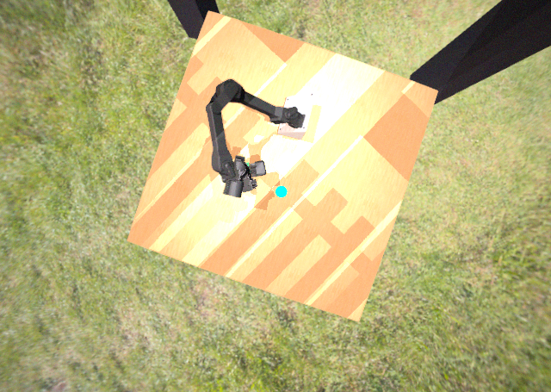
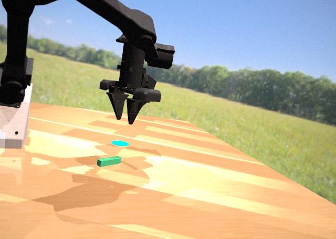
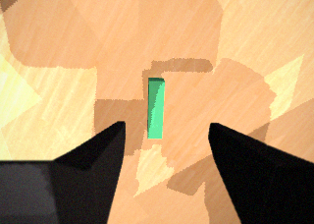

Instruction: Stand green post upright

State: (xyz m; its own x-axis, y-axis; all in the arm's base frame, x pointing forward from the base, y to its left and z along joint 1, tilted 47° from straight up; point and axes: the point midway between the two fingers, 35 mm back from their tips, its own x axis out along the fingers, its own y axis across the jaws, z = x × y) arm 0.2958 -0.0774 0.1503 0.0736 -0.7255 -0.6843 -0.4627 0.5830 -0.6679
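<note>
Right now the green post is 30 mm behind my gripper tip, 10 mm to the right of it and 110 mm below it. Round my gripper tip: cyan circle 40 mm ahead, 180 mm to the left, 110 mm below.
</note>
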